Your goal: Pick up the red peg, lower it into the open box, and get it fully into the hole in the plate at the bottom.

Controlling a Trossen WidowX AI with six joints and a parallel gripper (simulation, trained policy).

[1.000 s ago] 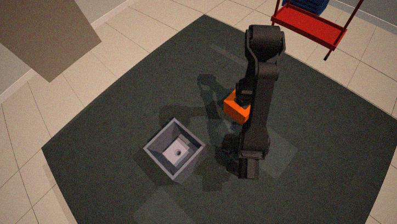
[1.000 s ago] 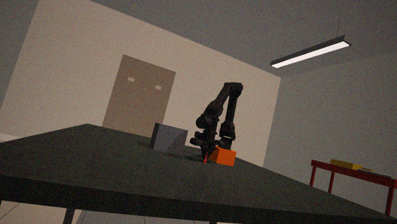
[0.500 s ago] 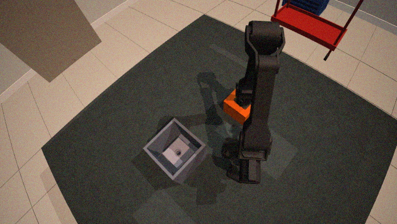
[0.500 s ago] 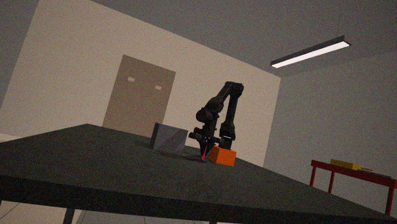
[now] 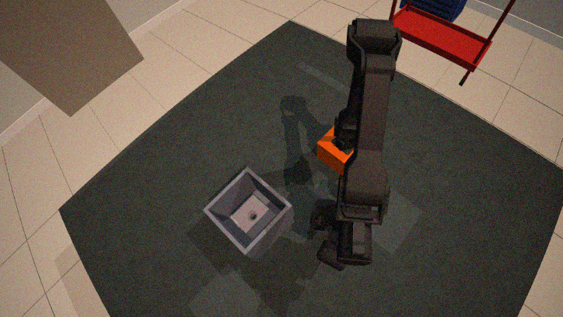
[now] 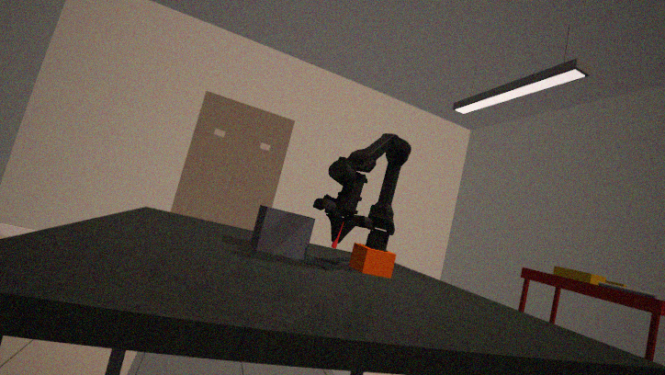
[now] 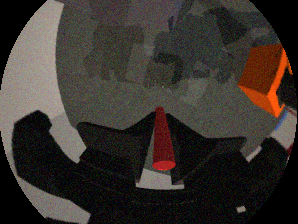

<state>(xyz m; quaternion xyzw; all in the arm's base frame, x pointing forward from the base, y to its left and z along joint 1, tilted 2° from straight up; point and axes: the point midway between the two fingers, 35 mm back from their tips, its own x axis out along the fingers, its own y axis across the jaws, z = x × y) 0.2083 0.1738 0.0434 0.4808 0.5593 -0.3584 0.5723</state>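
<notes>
Now: gripper tip 210 mm to the left of the pale plate, 130 mm short of it and 40 mm above it. Round my gripper tip: red peg 20 mm above.
</notes>
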